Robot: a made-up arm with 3 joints.
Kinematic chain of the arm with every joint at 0, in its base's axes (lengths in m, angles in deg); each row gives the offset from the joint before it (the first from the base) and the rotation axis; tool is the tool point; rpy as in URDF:
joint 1: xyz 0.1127 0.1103 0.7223 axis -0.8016 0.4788 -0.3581
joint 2: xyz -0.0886 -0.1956 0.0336 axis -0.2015 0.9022 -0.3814
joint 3: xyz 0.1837 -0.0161 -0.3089 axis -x
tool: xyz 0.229 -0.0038 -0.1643 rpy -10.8 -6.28 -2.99
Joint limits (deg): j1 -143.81..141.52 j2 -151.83..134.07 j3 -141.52..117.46
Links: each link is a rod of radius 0.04 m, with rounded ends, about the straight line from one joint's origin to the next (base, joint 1, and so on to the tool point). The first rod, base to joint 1, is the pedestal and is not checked.
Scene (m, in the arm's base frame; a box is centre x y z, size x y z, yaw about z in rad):
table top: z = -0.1
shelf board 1: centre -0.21 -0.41 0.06 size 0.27 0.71 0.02 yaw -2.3
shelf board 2: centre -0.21 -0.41 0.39 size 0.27 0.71 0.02 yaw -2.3
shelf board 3: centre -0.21 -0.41 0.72 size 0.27 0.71 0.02 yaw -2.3
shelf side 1: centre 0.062 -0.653 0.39 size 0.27 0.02 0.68 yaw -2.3
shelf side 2: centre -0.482 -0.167 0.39 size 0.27 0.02 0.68 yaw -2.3
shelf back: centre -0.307 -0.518 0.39 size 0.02 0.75 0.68 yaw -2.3
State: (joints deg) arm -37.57 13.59 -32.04
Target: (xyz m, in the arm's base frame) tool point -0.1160 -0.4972 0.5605
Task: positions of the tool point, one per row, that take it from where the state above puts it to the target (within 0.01 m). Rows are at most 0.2 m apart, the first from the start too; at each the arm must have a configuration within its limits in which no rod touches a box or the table.
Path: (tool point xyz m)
1: 0.5241 0.1698 0.3262
2: 0.5547 0.0912 0.3620
3: 0.5785 0.0182 0.4190
4: 0.5941 -0.0410 0.4955
5: 0.6010 -0.0794 0.5868
6: 0.5991 -0.0918 0.6859
7: 0.5409 -0.1961 0.5807
8: 0.4446 -0.2963 0.5052
9: 0.3193 -0.3835 0.4650
10: 0.1762 -0.4497 0.4622
11: 0.0272 -0.4888 0.4955
12: -0.1160 -0.4972 0.5605

